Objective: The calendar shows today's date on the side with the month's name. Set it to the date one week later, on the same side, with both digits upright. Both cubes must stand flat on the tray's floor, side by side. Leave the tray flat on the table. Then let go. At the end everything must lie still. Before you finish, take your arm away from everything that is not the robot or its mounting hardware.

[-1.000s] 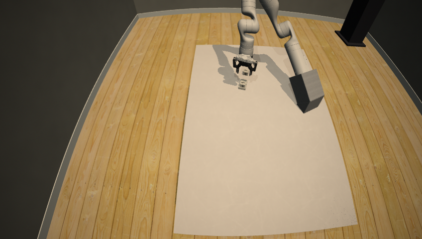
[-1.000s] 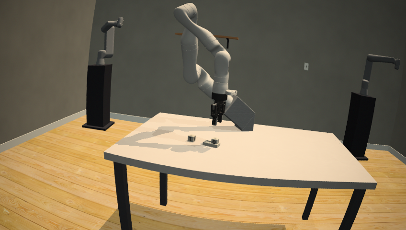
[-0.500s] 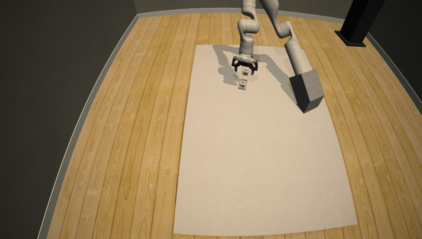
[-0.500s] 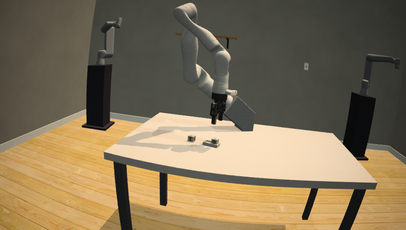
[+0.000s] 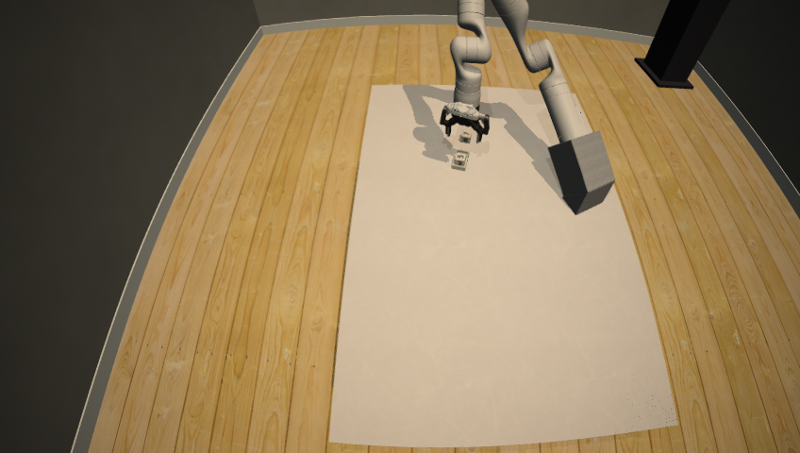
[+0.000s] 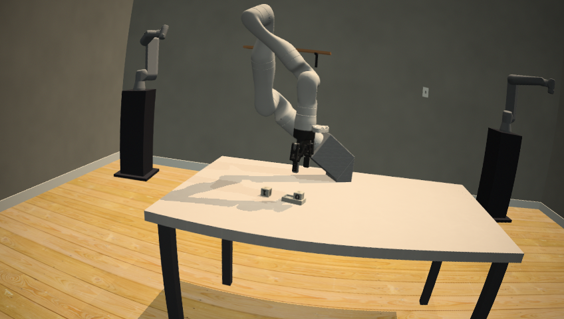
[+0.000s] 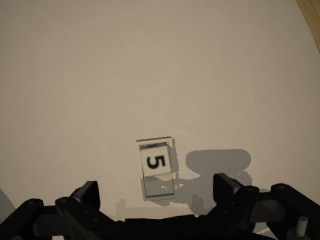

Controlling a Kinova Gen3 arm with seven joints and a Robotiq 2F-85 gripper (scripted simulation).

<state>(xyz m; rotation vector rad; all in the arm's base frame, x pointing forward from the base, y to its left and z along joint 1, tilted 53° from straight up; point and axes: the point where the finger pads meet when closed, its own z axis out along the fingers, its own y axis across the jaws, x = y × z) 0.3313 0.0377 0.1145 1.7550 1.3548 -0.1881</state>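
Right now the white digit cube is 4 cm behind my hand, 12 cm to the right of it and 11 cm below it. Also, from my hand: white calendar tray: 1 cm to the right, 12 cm below.
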